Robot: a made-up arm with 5 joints.
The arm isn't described. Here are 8 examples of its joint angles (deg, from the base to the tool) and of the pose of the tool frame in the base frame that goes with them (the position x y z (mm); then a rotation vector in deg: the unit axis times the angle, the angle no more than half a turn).
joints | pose
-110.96 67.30 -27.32 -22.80 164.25 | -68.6 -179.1 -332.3 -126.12 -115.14 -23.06
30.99 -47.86 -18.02 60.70 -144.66 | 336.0 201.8 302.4 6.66 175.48 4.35
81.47 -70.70 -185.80 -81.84 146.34 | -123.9 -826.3 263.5 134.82 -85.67 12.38
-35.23 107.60 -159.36 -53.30 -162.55 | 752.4 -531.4 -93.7 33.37 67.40 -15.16
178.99 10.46 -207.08 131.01 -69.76 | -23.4 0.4 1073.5 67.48 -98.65 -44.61
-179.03 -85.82 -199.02 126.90 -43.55 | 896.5 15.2 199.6 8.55 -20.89 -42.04
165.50 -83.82 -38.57 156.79 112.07 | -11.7 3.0 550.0 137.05 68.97 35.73
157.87 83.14 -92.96 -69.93 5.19 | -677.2 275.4 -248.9 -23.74 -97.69 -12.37
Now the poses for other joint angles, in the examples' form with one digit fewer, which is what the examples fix.
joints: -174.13 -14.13 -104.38 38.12 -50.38
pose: -509 -52 1022 47.9 -89.6 -32.5
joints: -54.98 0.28 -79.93 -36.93 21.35
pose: 388 -554 748 64.6 -50.8 127.3
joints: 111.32 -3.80 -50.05 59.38 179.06
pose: -226 578 255 146.7 -98.5 7.0
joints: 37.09 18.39 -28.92 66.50 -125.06
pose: 285 216 -88 -20.6 -131.0 50.7
